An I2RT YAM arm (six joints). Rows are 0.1 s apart.
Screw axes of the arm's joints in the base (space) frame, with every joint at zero. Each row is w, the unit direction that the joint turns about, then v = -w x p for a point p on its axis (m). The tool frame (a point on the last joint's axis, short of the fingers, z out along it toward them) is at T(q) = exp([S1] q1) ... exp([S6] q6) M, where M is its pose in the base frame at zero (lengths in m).
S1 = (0, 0, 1, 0, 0, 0)
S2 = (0, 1, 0, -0.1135, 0, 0.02)
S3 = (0, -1, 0, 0.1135, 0, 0.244)
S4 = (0, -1, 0, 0.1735, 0, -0.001)
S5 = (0, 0, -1, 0, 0.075, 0)
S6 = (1, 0, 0, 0, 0.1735, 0)
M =
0 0 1 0.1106
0 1 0 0
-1 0 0 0.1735
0 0 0 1
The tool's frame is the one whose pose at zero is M.
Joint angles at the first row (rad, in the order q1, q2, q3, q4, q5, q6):
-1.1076 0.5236 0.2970 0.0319 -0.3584 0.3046
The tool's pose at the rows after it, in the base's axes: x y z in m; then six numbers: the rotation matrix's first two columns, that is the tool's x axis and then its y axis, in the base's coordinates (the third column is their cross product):
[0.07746 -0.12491 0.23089 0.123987 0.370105 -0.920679 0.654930 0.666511 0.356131]
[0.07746 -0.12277 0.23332 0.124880 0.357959 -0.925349 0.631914 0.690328 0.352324]
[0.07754 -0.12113 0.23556 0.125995 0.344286 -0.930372 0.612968 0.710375 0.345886]
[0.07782 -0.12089 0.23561 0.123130 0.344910 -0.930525 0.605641 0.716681 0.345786]
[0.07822 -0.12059 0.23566 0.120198 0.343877 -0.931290 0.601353 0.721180 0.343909]
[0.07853 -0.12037 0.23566 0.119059 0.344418 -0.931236 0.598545 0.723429 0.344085]
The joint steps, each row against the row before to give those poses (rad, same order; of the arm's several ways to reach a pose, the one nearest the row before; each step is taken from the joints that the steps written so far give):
0.0003 -0.0191 0.0000 0.0023 -0.0286 -0.0015
0.0004 -0.0138 0.0000 0.0060 -0.0275 -0.0015
0.0008 -0.0103 0.0000 0.0088 -0.0213 -0.0027
0.0004 0.0004 0.0000 0.0008 -0.0096 -0.0012
0.0027 0.0000 0.0000 0.0004 -0.0034 -0.0022
0.0022 0.0001 0.0000 0.0000 -0.0015 0.0000

